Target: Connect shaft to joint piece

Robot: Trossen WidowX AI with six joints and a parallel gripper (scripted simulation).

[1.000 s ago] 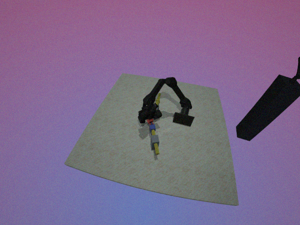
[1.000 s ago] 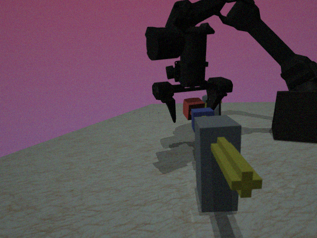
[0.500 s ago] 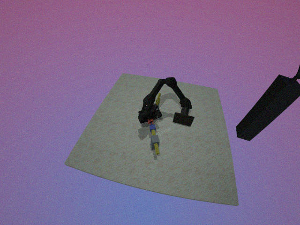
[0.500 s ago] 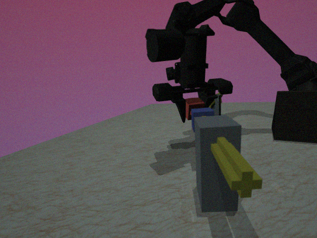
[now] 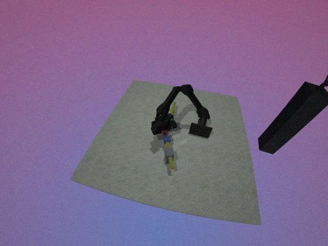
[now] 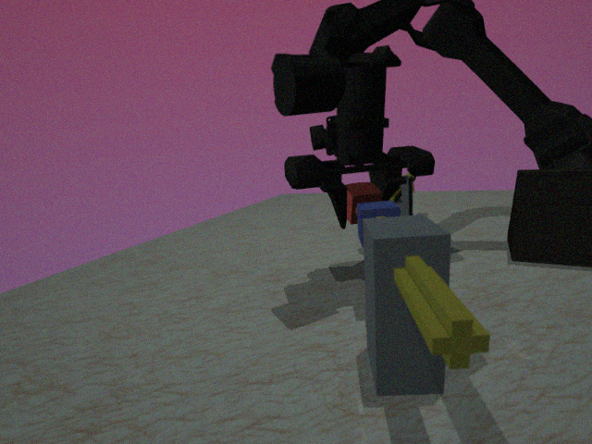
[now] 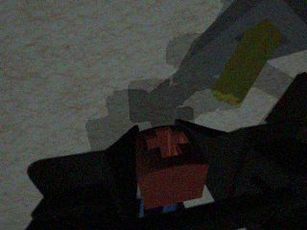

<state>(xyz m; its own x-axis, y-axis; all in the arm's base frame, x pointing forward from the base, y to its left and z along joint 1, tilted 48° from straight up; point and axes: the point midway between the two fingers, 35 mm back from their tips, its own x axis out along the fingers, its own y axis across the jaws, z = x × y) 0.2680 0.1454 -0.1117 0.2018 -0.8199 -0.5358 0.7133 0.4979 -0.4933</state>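
The red joint piece is 2 cm behind my gripper tip, 2 cm to the left of it and 3 cm above it.
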